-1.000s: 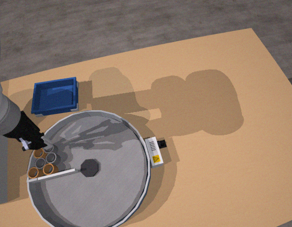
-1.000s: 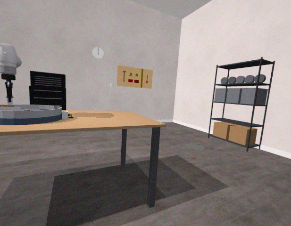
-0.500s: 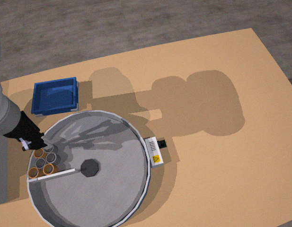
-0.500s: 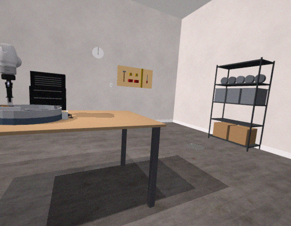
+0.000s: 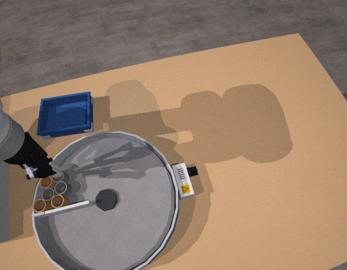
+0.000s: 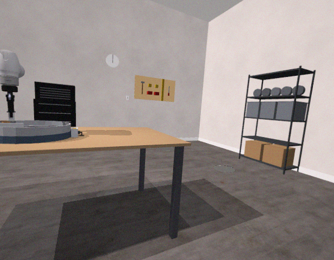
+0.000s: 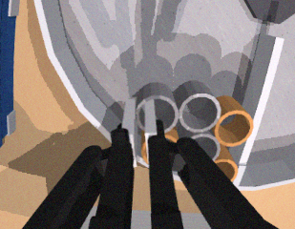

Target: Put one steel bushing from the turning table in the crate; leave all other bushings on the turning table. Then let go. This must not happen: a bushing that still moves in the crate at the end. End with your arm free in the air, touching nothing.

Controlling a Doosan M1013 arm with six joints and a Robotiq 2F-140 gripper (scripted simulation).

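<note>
My hand is 240 mm to the right of the blue crate and 90 mm above it. Also, from my hand: turning table: 140 mm ahead, 100 mm to the right, 60 mm below.
</note>
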